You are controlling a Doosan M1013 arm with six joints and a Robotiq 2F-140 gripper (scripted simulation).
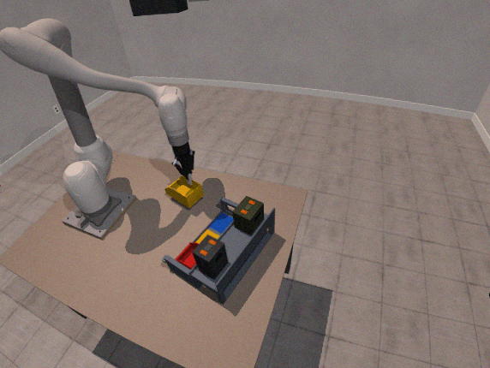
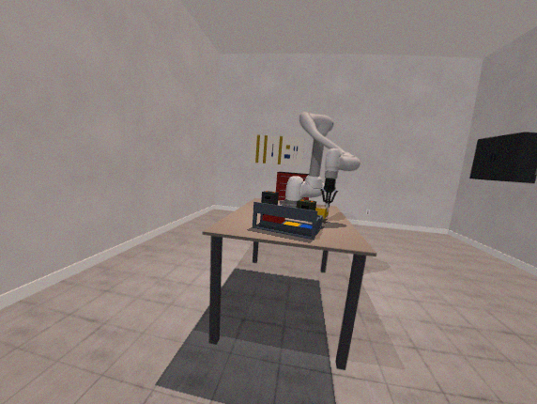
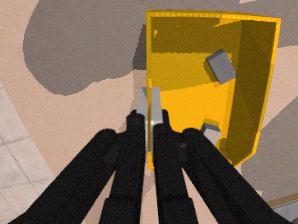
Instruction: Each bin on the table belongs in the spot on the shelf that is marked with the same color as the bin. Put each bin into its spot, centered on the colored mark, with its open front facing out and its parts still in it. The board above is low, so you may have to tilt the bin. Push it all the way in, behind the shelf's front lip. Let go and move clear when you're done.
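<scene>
The yellow bin is 2 cm behind my hand, 5 cm to the right of it and 4 cm below it. From my hand the other things lie so: red bin: 23 cm ahead, 36 cm to the right, 6 cm below; grey shelf: 36 cm ahead, 27 cm to the right, 1 cm below.
</scene>
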